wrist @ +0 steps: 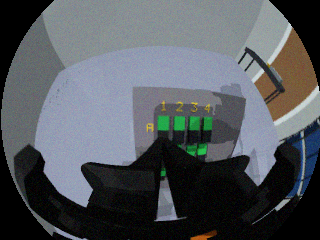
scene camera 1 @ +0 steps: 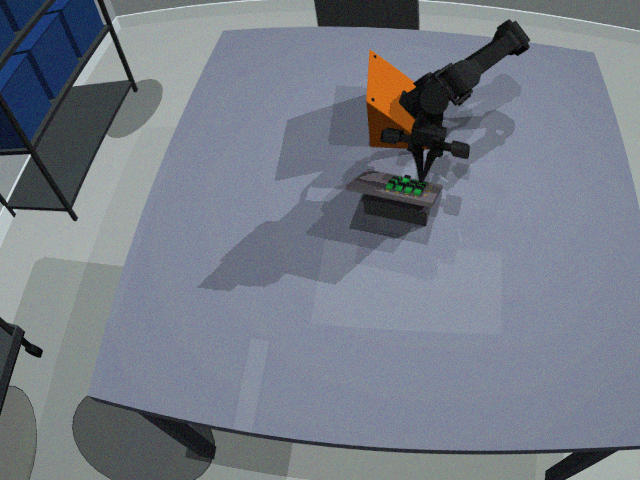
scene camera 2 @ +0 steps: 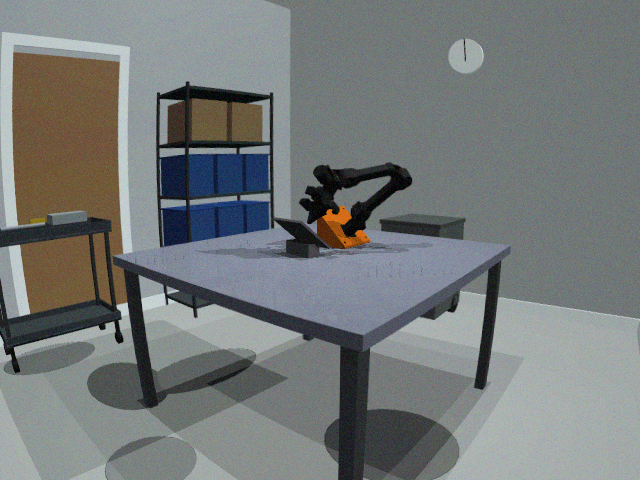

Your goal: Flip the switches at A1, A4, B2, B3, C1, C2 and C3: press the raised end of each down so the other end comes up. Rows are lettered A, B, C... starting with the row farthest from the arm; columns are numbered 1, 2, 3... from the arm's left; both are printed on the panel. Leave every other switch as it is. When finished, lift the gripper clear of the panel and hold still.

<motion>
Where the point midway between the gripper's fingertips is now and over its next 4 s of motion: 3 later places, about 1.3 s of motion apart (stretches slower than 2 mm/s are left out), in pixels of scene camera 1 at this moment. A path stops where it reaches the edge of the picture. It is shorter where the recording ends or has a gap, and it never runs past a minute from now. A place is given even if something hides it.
My gripper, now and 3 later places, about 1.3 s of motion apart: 421,182; 419,187; 409,156; 392,179
</motion>
